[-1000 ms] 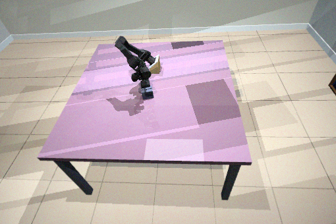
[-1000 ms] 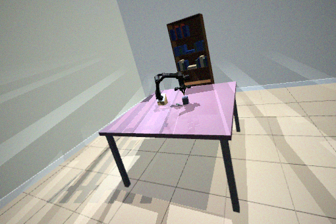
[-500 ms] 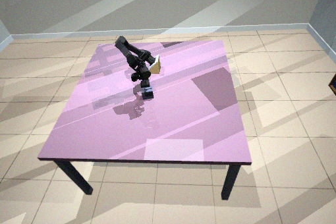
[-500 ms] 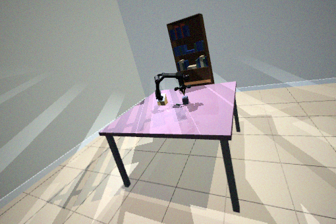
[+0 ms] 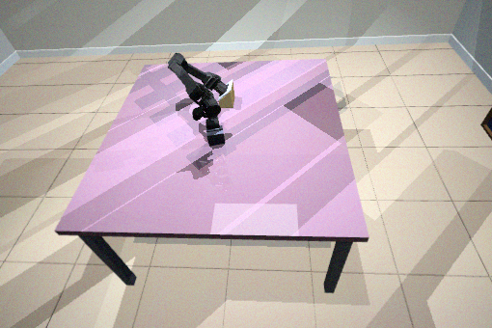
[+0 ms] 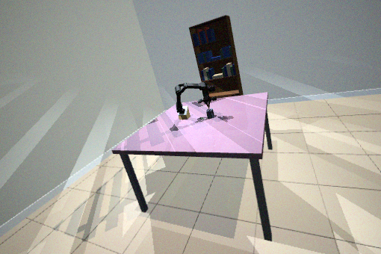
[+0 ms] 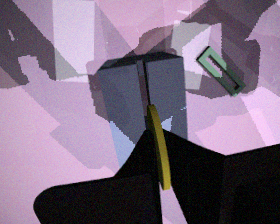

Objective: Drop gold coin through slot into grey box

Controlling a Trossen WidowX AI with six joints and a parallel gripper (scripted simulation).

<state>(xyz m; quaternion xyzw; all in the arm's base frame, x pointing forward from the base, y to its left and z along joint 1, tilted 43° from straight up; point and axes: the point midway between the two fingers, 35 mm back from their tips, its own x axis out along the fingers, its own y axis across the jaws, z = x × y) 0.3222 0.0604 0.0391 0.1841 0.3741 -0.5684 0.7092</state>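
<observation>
The gold coin is 10 mm above my gripper tip.
</observation>
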